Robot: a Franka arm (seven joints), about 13 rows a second.
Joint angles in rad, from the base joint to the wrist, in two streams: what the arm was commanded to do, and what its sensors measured. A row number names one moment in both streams.
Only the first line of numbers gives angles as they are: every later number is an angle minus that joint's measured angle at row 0.
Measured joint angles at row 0:
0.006 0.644 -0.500 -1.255 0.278 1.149 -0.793
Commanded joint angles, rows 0 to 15:
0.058 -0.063 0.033 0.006 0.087 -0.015 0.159
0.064 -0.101 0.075 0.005 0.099 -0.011 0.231
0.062 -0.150 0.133 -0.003 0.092 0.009 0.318
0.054 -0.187 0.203 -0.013 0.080 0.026 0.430
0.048 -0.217 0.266 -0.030 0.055 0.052 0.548
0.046 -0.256 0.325 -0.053 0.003 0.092 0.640
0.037 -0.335 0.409 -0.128 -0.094 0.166 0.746
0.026 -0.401 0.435 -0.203 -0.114 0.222 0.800
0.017 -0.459 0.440 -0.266 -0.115 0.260 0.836
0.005 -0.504 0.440 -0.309 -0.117 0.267 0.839
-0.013 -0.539 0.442 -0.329 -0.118 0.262 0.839
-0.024 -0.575 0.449 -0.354 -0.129 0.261 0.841
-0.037 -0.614 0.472 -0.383 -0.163 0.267 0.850
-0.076 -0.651 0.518 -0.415 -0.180 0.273 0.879
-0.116 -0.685 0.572 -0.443 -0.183 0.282 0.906
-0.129 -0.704 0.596 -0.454 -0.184 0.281 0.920
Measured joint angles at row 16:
-0.076 -0.619 0.511 -0.362 -0.157 0.246 0.868
